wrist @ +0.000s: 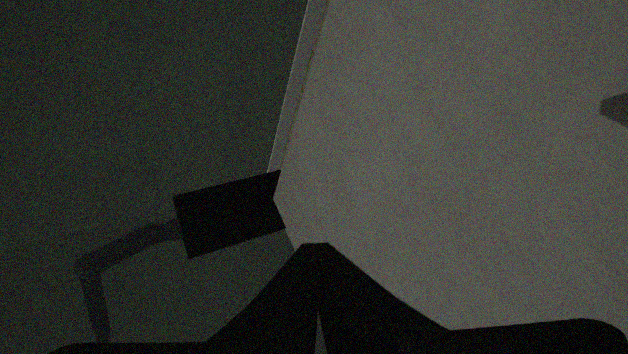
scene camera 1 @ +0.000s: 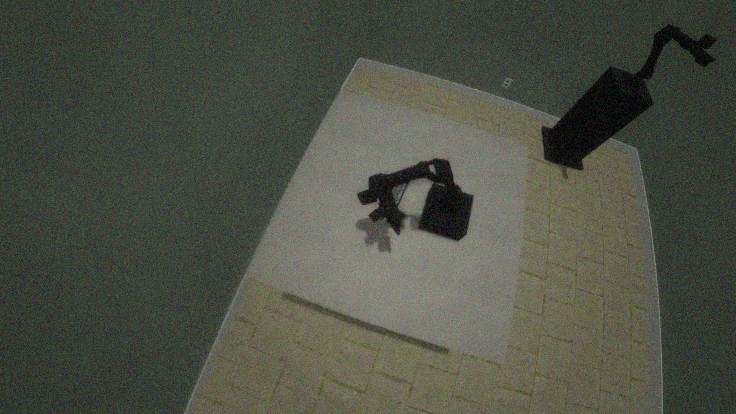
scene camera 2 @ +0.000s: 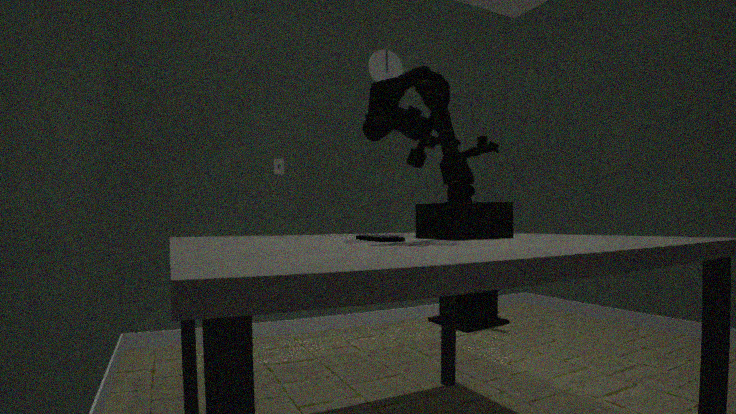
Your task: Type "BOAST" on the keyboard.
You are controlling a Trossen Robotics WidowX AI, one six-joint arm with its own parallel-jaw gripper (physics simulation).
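The keyboard lies on the white table. In scene camera 1 a sliver of it shows between the arm's links, and the arm hides the rest. In scene camera 2 it is a thin dark slab seen edge-on, so its keys cannot be read. It does not show in the wrist view. My gripper is shut, with its fingertips together and nothing between them. It is raised above the table, off to one side of the keyboard. In scene camera 2 the fingertips are hard to make out against the arm.
My arm stands on a black base block on the table. Beyond the table a tall black pedestal carries a second arm. A grey shape shows at the wrist view's right edge. The picture is dark and grainy.
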